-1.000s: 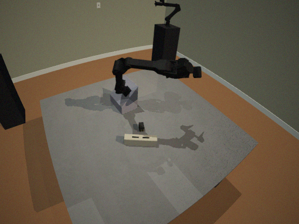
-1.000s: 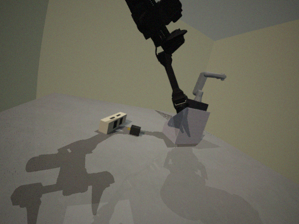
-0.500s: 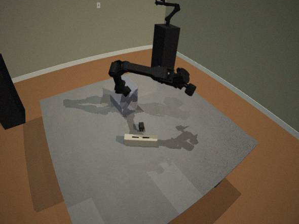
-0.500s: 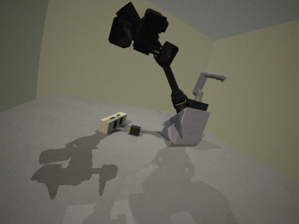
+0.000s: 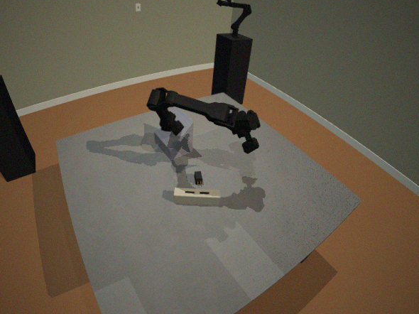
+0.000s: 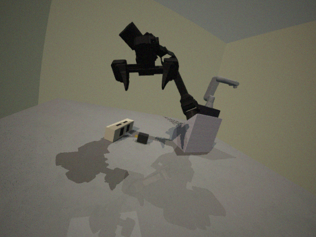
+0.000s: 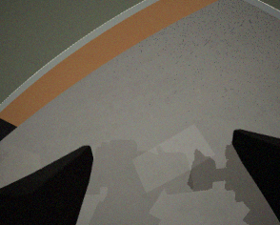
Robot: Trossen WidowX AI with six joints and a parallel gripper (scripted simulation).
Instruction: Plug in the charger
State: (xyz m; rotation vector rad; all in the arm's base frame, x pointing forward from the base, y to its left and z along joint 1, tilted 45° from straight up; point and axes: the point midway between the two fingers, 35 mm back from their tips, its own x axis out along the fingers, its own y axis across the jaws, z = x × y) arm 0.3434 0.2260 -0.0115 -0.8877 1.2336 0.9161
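Now: the black two-prong charger 23 cm below my gripper tip, 22 cm to the right of it and 9 cm behind it.
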